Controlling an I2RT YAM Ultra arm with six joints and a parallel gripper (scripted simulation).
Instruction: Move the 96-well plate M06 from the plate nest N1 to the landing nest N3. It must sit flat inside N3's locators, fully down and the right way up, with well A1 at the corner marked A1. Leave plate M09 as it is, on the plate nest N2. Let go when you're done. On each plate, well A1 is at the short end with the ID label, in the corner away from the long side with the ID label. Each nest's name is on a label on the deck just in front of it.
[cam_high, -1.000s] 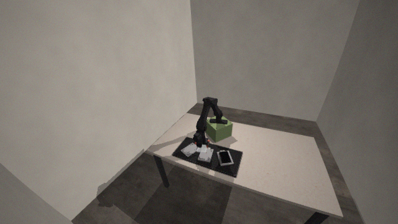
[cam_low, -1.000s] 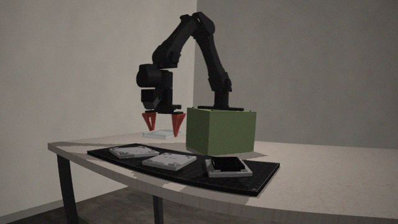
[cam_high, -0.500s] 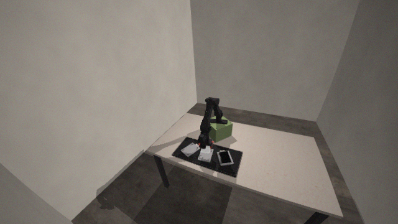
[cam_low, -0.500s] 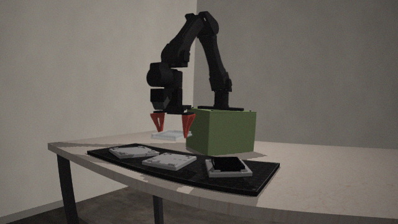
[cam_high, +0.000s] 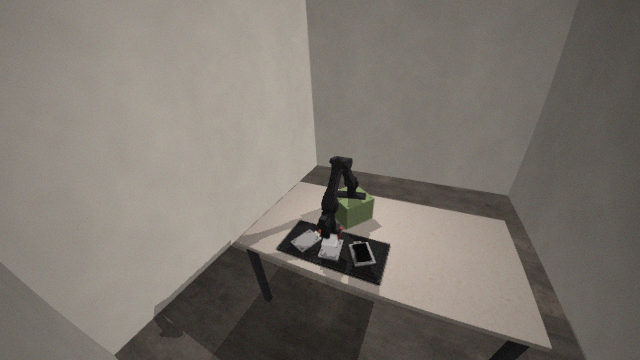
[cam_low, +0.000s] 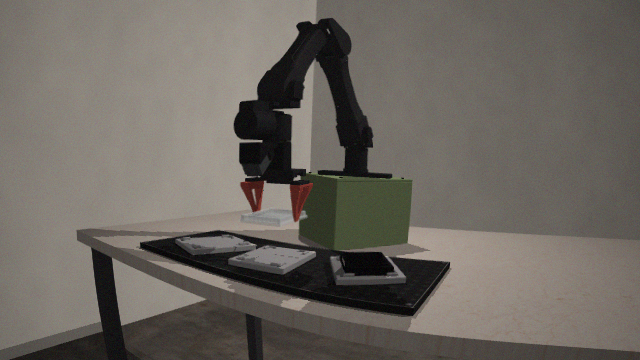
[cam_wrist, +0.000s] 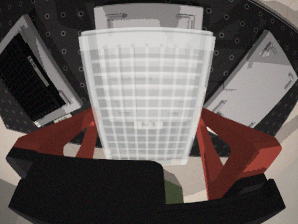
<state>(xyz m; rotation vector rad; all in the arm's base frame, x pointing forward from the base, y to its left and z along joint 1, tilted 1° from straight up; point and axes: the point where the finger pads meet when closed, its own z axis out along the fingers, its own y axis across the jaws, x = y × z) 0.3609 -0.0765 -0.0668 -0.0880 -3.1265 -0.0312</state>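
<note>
The white 96-well plate lies right at my hand. From my hand the other things lie so: label (11 cm behind, 12 cm to the right, 9 cm below); then black plate (1 cm ahead, 19 cm to the left, 7 cm below).
</note>
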